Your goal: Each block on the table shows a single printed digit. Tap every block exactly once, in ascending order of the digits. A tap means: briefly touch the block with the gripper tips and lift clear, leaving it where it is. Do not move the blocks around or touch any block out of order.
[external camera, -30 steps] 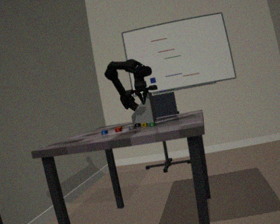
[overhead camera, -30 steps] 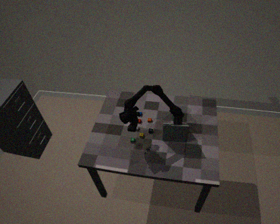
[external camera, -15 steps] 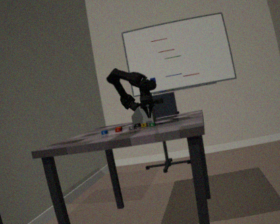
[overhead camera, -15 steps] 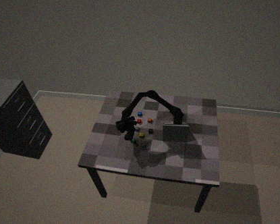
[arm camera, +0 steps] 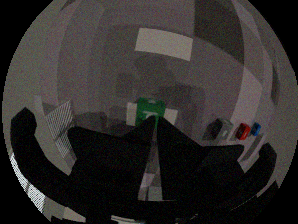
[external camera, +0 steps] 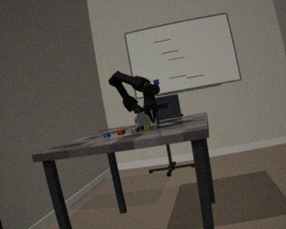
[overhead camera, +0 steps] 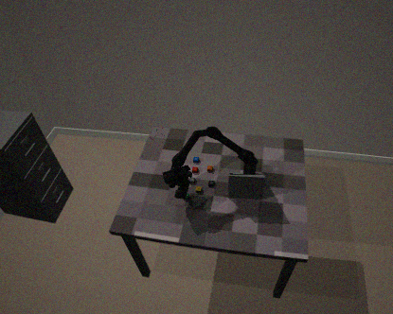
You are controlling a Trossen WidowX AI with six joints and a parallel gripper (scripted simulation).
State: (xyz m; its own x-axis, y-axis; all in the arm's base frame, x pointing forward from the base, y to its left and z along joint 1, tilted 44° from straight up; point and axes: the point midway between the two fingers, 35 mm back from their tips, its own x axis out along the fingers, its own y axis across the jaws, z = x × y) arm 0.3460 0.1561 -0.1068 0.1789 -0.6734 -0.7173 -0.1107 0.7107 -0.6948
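My gripper tip is now 10 mm past the green block, 10 mm to the right of it and 30 mm above it. From my gripper tip the other things lie so: yellow block: 60 mm behind, 60 mm to the right, 30 mm below; then grey block: 120 mm to the right, 30 mm below; then red block: 10 mm ahead, 210 mm to the right, 30 mm below.
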